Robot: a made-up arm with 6 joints. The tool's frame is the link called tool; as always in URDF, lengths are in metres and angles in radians. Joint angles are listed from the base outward. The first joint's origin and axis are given. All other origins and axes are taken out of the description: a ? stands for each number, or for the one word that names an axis. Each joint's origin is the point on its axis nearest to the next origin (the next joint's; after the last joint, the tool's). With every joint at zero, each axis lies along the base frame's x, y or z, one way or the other. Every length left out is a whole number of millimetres.
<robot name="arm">
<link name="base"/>
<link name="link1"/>
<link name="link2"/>
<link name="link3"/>
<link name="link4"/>
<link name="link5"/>
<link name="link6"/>
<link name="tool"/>
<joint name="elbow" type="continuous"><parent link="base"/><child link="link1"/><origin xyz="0.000 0.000 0.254" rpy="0.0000 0.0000 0.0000"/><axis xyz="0 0 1"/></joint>
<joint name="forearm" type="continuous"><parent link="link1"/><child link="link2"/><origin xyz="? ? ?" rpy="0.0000 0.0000 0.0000"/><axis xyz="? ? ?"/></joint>
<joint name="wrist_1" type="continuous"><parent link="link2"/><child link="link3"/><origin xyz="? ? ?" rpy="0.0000 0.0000 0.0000"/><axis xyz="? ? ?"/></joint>
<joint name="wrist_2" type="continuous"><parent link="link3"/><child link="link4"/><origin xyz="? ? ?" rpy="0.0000 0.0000 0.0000"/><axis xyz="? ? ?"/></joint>
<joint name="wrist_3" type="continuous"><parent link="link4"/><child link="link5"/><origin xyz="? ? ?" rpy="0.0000 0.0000 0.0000"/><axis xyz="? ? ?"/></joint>
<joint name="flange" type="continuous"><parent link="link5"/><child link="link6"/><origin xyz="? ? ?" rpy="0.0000 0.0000 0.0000"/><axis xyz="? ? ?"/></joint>
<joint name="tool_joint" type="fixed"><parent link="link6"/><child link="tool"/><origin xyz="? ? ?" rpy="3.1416 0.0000 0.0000"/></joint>
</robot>
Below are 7 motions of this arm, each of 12 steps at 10 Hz.
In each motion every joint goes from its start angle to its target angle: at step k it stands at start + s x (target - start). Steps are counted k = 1, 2, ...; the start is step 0. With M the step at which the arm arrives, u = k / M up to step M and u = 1 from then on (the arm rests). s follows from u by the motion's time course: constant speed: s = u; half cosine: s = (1 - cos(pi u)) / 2; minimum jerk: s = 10 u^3 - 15 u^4 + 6 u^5.
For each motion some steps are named. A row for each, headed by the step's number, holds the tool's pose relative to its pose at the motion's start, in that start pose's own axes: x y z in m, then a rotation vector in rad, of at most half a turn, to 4 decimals.
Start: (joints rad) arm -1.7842 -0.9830 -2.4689 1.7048 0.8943 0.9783
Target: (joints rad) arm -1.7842 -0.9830 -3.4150 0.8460 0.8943 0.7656
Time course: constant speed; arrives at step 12
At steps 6, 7, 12:
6: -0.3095 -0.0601 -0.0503 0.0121 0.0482 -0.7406
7: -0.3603 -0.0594 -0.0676 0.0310 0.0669 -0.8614
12: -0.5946 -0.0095 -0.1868 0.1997 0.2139 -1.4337

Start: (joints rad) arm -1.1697 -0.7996 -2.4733 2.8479 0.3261 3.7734
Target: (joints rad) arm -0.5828 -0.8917 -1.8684 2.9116 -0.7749 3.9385
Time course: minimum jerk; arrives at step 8
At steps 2, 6, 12:
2: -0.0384 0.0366 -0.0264 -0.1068 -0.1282 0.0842
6: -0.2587 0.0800 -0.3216 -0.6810 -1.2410 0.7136
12: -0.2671 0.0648 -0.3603 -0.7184 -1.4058 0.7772

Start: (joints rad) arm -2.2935 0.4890 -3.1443 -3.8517 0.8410 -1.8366
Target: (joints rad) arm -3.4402 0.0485 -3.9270 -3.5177 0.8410 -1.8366
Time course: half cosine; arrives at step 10
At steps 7, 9, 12:
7: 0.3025 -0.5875 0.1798 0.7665 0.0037 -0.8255
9: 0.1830 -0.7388 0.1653 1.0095 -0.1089 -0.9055
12: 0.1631 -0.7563 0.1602 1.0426 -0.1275 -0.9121

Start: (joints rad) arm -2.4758 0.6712 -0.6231 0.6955 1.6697 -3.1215
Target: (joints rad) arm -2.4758 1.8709 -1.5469 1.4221 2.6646 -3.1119
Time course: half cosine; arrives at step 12
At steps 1, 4, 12:
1: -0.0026 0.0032 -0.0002 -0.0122 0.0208 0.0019
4: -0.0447 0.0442 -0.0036 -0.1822 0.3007 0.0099
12: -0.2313 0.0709 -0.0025 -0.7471 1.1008 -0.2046

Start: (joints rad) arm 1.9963 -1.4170 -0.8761 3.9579 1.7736 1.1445
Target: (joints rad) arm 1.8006 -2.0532 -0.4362 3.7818 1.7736 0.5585
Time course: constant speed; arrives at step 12
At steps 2, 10, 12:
2: -0.0100 0.0409 0.0087 -0.0580 0.0252 -0.0807
10: -0.0585 0.1865 0.0030 -0.3139 0.0761 -0.4045
12: -0.0723 0.2164 -0.0067 -0.3826 0.0755 -0.4845

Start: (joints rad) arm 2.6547 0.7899 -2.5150 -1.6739 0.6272 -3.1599
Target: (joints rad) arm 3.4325 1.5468 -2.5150 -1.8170 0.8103 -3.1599
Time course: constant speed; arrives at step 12
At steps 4, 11, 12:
4: -0.2352 0.2267 -0.1654 -0.1421 -0.2314 -0.1634
11: -0.4153 0.6016 -0.6564 -0.2218 -0.6580 -0.5407
12: -0.4095 0.6515 -0.7324 -0.2140 -0.7189 -0.6007

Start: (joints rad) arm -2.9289 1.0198 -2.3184 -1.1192 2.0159 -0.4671
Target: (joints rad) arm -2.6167 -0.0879 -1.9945 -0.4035 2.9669 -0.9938
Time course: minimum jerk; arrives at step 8
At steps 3, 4, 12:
3: -0.2067 0.0143 -0.0751 0.2347 0.0528 -0.1263
4: -0.3812 -0.0044 -0.1084 0.3972 0.1373 -0.2999
12: -0.7571 -0.1076 -0.0672 0.5774 0.3731 -0.8720

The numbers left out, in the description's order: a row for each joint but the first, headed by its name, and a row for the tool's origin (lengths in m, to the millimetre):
forearm: xyz 0.000 0.000 0.000, axis 0 1 0
wrist_1: xyz 0.065 0.000 0.346, axis 0 1 0
wrist_2: xyz 0.121 0.000 -0.533, axis 0 0 -1
wrist_3: xyz 0.000 0.000 0.000, axis 0 1 0
flange: xyz 0.110 0.000 -0.140, axis 0 0 -1
tool: xyz 0.000 0.000 0.000

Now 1 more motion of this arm.
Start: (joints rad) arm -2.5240 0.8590 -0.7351 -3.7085 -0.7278 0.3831
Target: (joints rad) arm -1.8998 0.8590 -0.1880 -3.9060 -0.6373 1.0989
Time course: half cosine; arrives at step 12
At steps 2, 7, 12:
2: 0.0122 0.0096 0.0059 0.0341 0.0157 -0.0028
7: 0.1294 0.0333 0.0518 0.3585 0.0988 -0.0062
12: 0.2068 -0.0022 0.0638 0.5984 0.1004 0.0095

